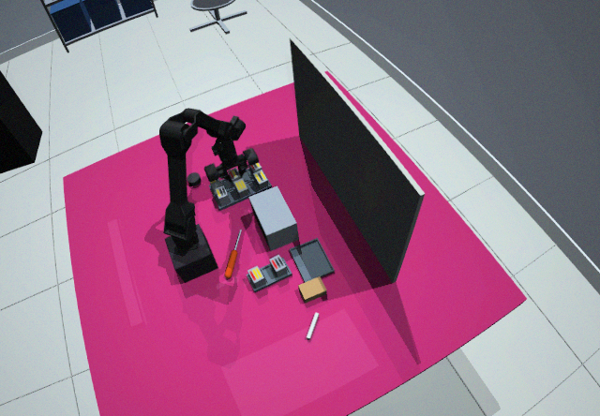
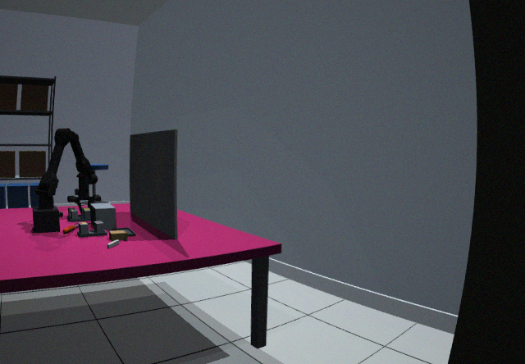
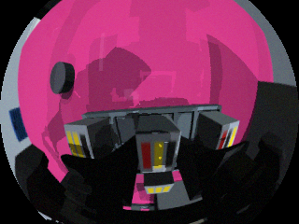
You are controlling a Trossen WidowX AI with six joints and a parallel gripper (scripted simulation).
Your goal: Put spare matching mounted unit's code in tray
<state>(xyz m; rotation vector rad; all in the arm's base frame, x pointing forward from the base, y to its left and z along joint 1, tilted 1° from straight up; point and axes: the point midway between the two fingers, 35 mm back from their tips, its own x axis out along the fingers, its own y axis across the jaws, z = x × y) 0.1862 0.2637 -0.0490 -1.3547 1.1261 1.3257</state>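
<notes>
Now: the dark grey tray 17 cm ahead of my gripper tip, 39 cm to the right of it and 1 cm below it. Also, from my gripper tip: black panel (34 cm ahead, 19 cm to the right, 21 cm above); mounted unit (9 cm ahead, 22 cm to the right, 3 cm above); dark spare (2 cm above).
</notes>
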